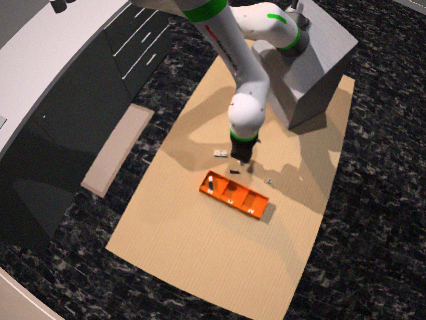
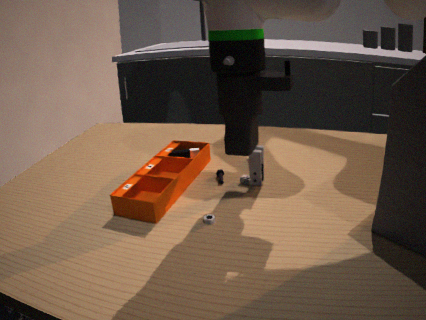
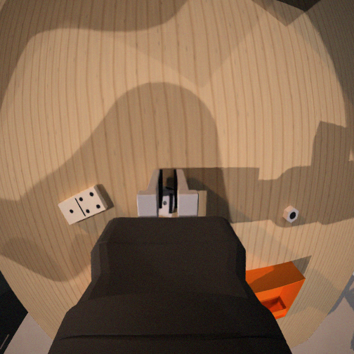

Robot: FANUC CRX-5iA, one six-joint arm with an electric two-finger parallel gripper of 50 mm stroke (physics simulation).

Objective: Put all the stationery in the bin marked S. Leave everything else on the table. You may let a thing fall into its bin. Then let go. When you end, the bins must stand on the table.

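Where they show: gripper, fingertip midpoint: (image 1: 242, 157) (image 2: 257, 182); arm's base at its link origin: (image 1: 292, 40).
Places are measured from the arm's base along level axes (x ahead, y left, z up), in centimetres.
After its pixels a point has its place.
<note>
A small grey-white block with a black slot, which looks like a pencil sharpener (image 2: 244, 180) {x 43.2, y -6.2, z -31.8 cm} (image 3: 166, 204), is between the fingers of my gripper (image 2: 256, 179) {x 40.9, y -6.3, z -32.1 cm} (image 3: 167, 180). The gripper is shut on it, low at the table top. A black marker with a white end (image 1: 211, 183) {x 56.3, y -13.9, z -29.4 cm} (image 2: 181, 153) {x 56.9, y -13.3, z -29.7 cm} lies in an end compartment of the orange three-part bin (image 1: 220, 196) {x 60.3, y -8.9, z -28.5 cm} (image 2: 135, 209) {x 58.6, y 8.1, z -30.4 cm} (image 3: 275, 275), which stands on the table. The letters on its white labels are too small to read surely. A small black object (image 1: 234, 171) {x 47.9, y -7.6, z -31.7 cm} (image 2: 220, 176) {x 47.8, y -7.1, z -31.6 cm} lies between the gripper and the bin.
A white domino (image 1: 220, 153) {x 42.3, y -15.3, z -31.7 cm} (image 3: 82, 205) lies flat to one side of the gripper. A small nut (image 1: 269, 180) {x 46.9, y 6.6, z -31.6 cm} (image 2: 209, 218) {x 46.8, y 7.1, z -31.7 cm} (image 3: 291, 214) lies on the other side. The grey robot pedestal (image 1: 310, 70) {x 11.8, y 9.7, z -2.2 cm} (image 2: 405, 165) {x 18.6, y 10.6, z -20.3 cm} stands at the table's far end from the bin.
</note>
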